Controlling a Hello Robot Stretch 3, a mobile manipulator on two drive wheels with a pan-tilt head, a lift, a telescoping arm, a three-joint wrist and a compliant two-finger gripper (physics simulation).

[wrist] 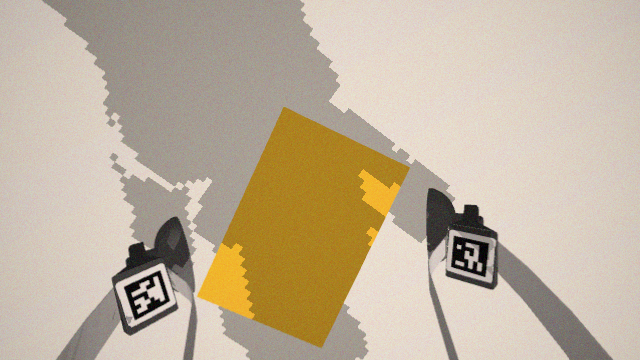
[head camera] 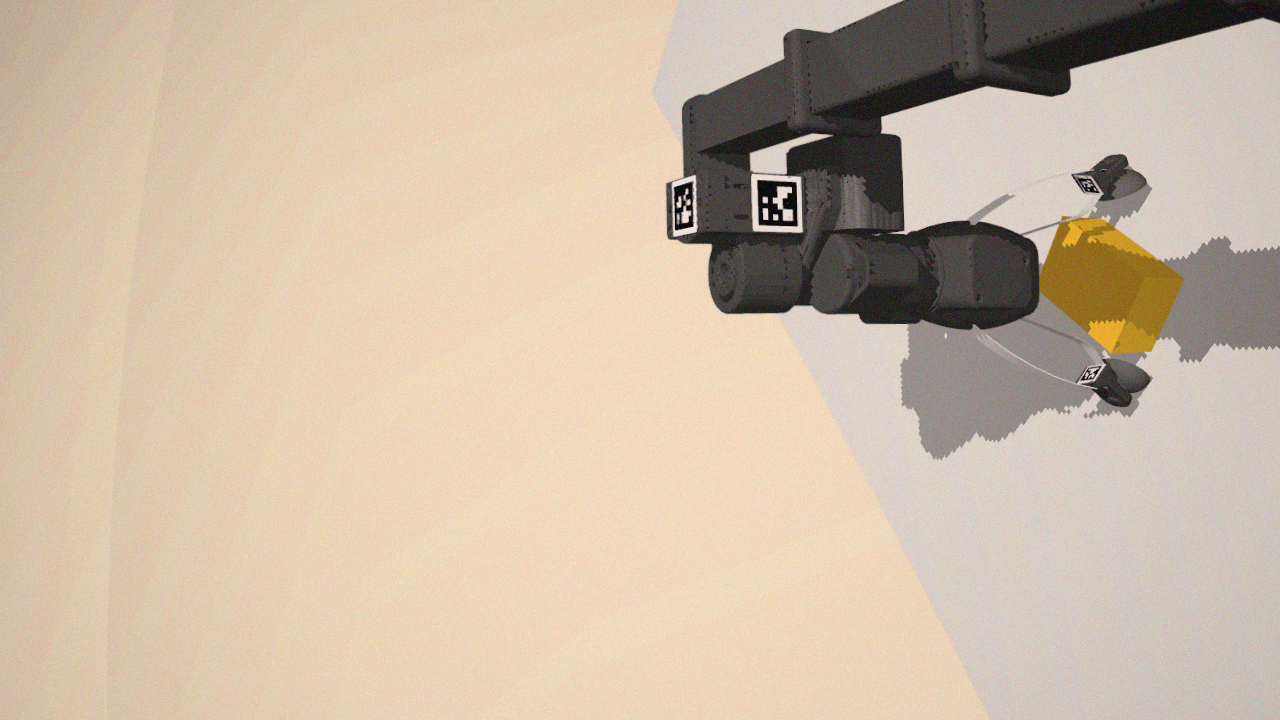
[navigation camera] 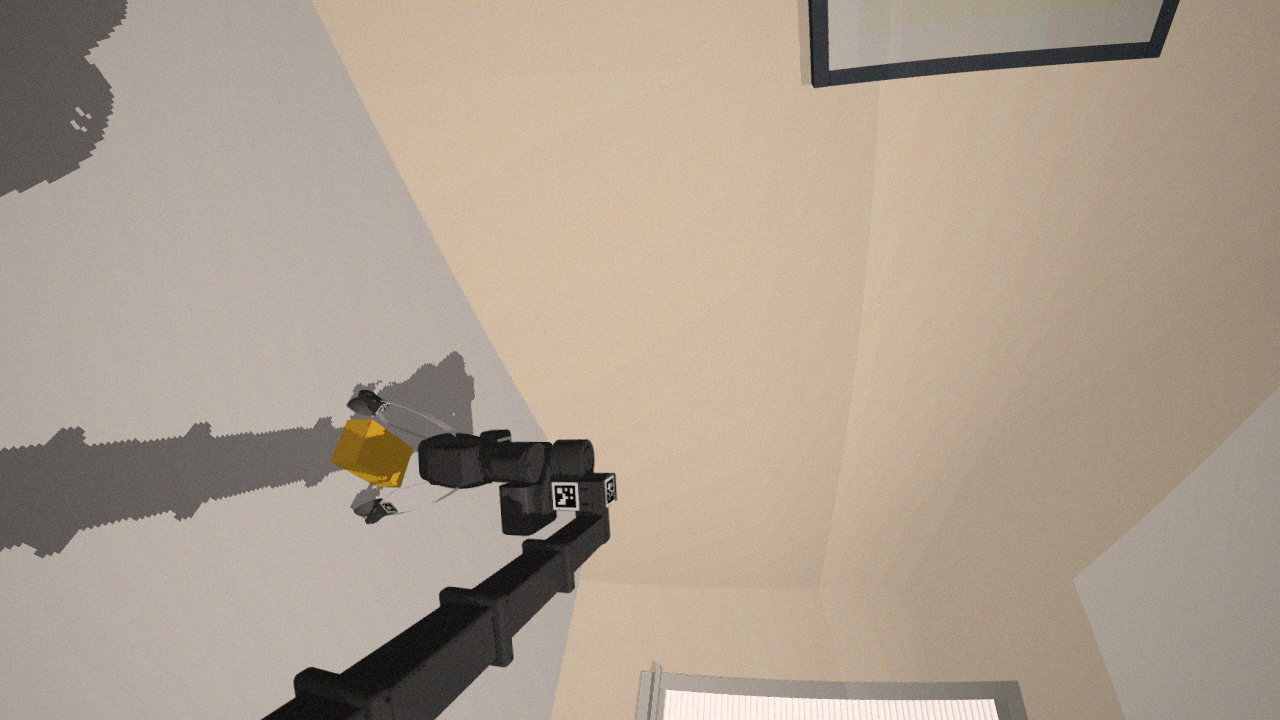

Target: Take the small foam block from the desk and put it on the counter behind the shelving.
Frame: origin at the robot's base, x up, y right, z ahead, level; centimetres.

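Where they show: gripper, fingertip midpoint: (head camera: 1137,281) (navigation camera: 356,456).
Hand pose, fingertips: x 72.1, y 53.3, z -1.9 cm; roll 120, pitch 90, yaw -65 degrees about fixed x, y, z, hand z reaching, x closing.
Each offset is from my fingertips to the centre of the thing. "*": to the spot under its first point. Level surfaces: height alone.
The small foam block {dx +2.2, dy +1.0, dz +0.1 cm} (head camera: 1087,277) (navigation camera: 371,452) (wrist: 305,225) is a yellow-orange box on the pale grey desk top {dx +0.0 cm} (head camera: 1118,582) (navigation camera: 223,223) (wrist: 525,100). My gripper (head camera: 1127,282) (navigation camera: 366,454) (wrist: 307,228) is open, pointing down over the block, with one fingertip on either side of it. In the wrist view the block is turned at an angle between the fingers, with a narrow gap to the left finger's side and a gap on the right. The fingertips' exact height above the desk is hard to tell. The counter and the shelving do not show in these views.
A straight desk edge borders a large beige surface (head camera: 447,358) (navigation camera: 671,313). The dark arm (head camera: 877,71) (navigation camera: 429,635) reaches across the desk. The navigation camera shows a dark-framed panel {* dx +84.8, dy +10.1, dz +45.2 cm} (navigation camera: 984,66) at the top right and a grey frame (navigation camera: 850,689) at the bottom.
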